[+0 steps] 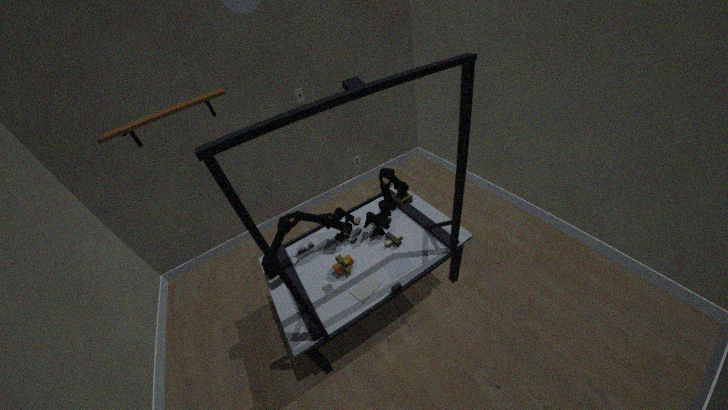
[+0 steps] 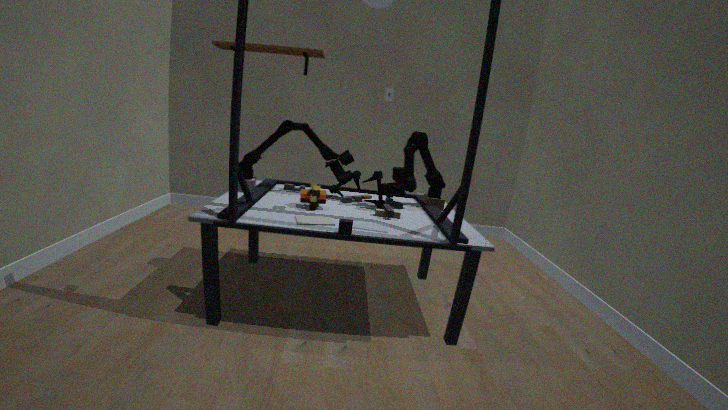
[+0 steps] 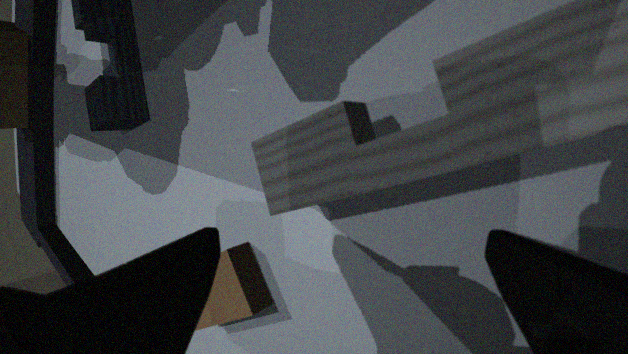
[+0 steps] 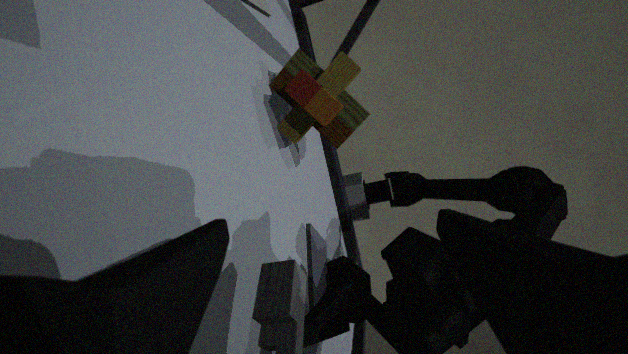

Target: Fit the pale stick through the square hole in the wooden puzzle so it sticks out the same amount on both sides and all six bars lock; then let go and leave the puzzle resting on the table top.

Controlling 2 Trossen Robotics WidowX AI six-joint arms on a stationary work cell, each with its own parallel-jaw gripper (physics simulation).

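Places are measured from the left arm's base along level axes (x right, y back, z down), in millimetres.
Where they show: left gripper, fingertip midpoint: (image 1: 353, 230) (image 2: 352, 195) (image 3: 354, 242); right gripper, fingertip midpoint: (image 1: 367, 233) (image 2: 363, 191) (image 4: 333, 225); left arm's base, link origin: (image 1: 273, 273) (image 2: 245, 177) (image 4: 365, 194); right arm's base, link origin: (image 1: 402, 195) (image 2: 434, 196).
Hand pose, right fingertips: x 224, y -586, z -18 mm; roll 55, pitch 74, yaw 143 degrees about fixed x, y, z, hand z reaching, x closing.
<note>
Things, the pixels of their top centre, and the offset from my right fingertips. Level surfaces: height alone.
- white table, surface height: dz +83 mm
- pale wood-grain stick, top centre: (image 3: 398, 131) (image 4: 295, 344) (image 2: 352, 196) (image 1: 355, 234) dx -100, dy +28, dz +54 mm
- small tan block, top centre: (image 3: 209, 293) dx -202, dy -75, dz +68 mm
- dark block, top centre: (image 3: 85, 40) (image 2: 394, 200) dx -64, dy -195, dz +54 mm
- crossed wooden piece, top centre: (image 2: 388, 207) (image 1: 392, 237) dx +125, dy -98, dz +39 mm
- pale flat card, top centre: (image 2: 314, 219) (image 1: 365, 288) dx +236, dy +251, dz +78 mm
The wooden puzzle (image 1: 343, 263) (image 2: 313, 195) (image 4: 318, 99), a cross of red, orange, yellow and green bars, stands alone in the middle of the white table (image 1: 396, 259) (image 2: 264, 210). A pale wood-grain stick (image 3: 395, 154) (image 1: 354, 234) with a dark notch lies flat on the table at the back, in shadow. My left gripper (image 3: 354, 242) (image 1: 350, 228) (image 2: 351, 181) is open and empty, hanging just above the stick with its fingers to either side. My right gripper (image 1: 374, 228) (image 2: 375, 178) (image 4: 333, 225) is open and empty, low over the table beside the left one.
A small tan block (image 3: 225, 290) lies by my left finger. A dark block (image 3: 116, 101) lies further off. A crossed wooden piece (image 1: 392, 238) (image 2: 387, 211) lies near the right gripper. A pale flat card (image 1: 365, 289) (image 2: 314, 220) lies at the front edge. The black gantry frame (image 1: 462, 153) rings the table.
</note>
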